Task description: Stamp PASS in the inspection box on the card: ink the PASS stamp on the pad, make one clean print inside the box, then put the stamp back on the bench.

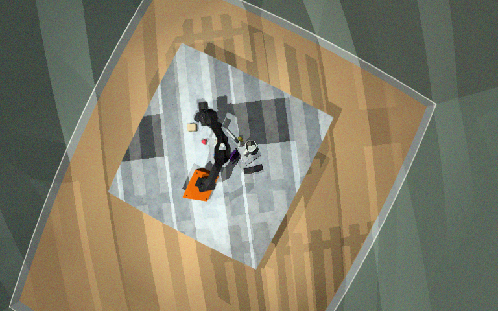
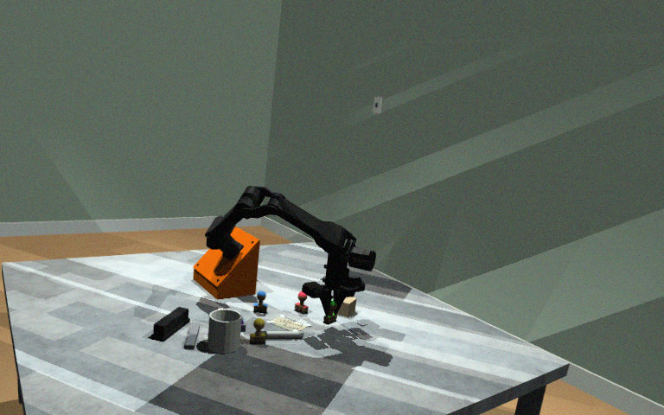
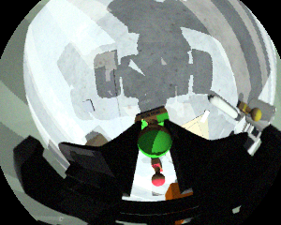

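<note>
The dark purple ink pad is 240 mm to the right of my gripper tip, 140 mm behind it and 40 mm below it. From my gripper tip the other things lie so: green-knobbed stamp (right at my gripper tip); cream card (100 mm to the right, 70 mm behind, 50 mm below); red-knobbed stamp (130 mm behind, 20 mm below, 10 mm to the right).
</note>
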